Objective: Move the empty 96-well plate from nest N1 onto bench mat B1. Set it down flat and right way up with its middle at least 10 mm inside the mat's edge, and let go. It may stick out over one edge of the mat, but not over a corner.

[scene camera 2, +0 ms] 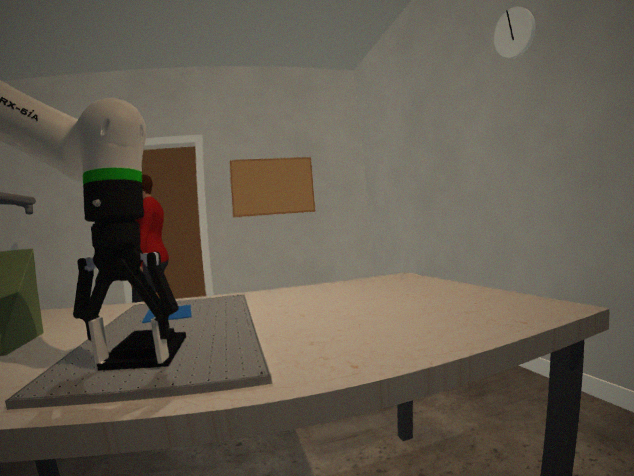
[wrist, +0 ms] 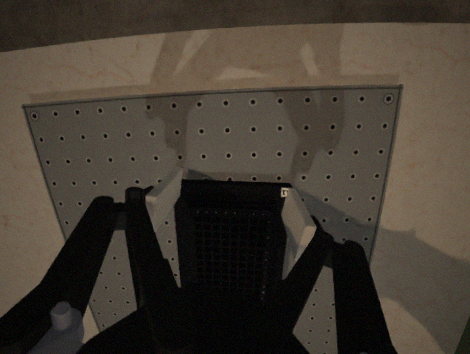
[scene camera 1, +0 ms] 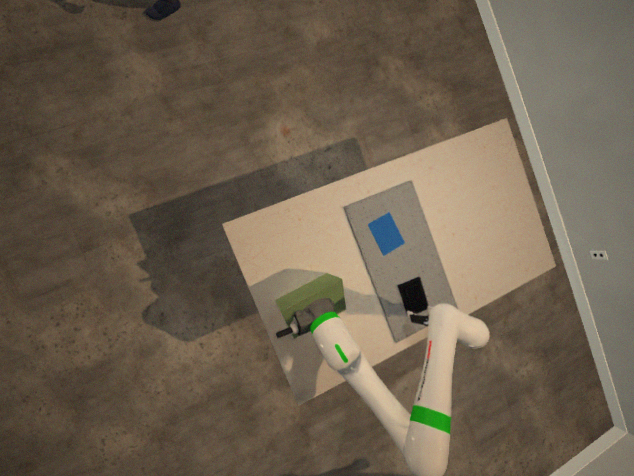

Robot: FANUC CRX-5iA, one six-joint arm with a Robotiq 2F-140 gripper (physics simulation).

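Seen in the pictures: gripper, fingertip midpoint: [scene camera 2: 132,360] [wrist: 233,191] [scene camera 1: 418,311]; arm's base, link origin: [scene camera 1: 316,309].
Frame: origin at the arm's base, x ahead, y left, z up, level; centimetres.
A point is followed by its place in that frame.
The black 96-well plate [wrist: 232,240] {y -16.0, x 49.1, z -9.4 cm} sits in nest N1 [wrist: 235,189] [scene camera 1: 412,294] {y -11.5, x 48.1, z -9.7 cm} [scene camera 2: 135,344] {y -16.4, x 48.6, z -9.5 cm}; its dark well grid shows in the wrist view, its near end hidden by the gripper body. Plate and nest merge into one dark shape in the scene views. My gripper [wrist: 233,191] {y -20.7, x 49.4, z -10.8 cm} [scene camera 2: 130,348] {y -20.7, x 49.4, z -10.8 cm} [scene camera 1: 419,318] {y -20.7, x 49.4, z -10.8 cm} is open and points down, its pale fingertips low on either side of the plate and nest. Whether they touch is too dark to tell. Bench mat B1 [scene camera 1: 386,233] {y 20.1, x 44.5, z -11.8 cm} [scene camera 2: 180,312] {y 19.0, x 48.2, z -11.8 cm} is a flat blue rectangle farther along the same grey board.
The grey perforated board [scene camera 1: 422,240] {y 11.4, x 62.1, z -12.0 cm} [scene camera 2: 225,348] {y -14.4, x 64.1, z -12.0 cm} [wrist: 215,142] {y -25.3, x 51.4, z -12.0 cm} lies on the pale table [scene camera 1: 476,179] {y 32.7, x 102.9, z -13.3 cm} [scene camera 2: 409,327] {y -12.2, x 99.8, z -13.3 cm} [wrist: 430,145] {y -26.4, x 29.1, z -13.3 cm}. A green block [scene camera 1: 307,297] {y 8.2, x -3.3, z 8.7 cm} [scene camera 2: 17,292] {y 1.3, x 13.0, z -1.0 cm} stands beside the board, partly covered by the arm in scene camera 1. A person in red [scene camera 2: 153,230] stands behind the table.
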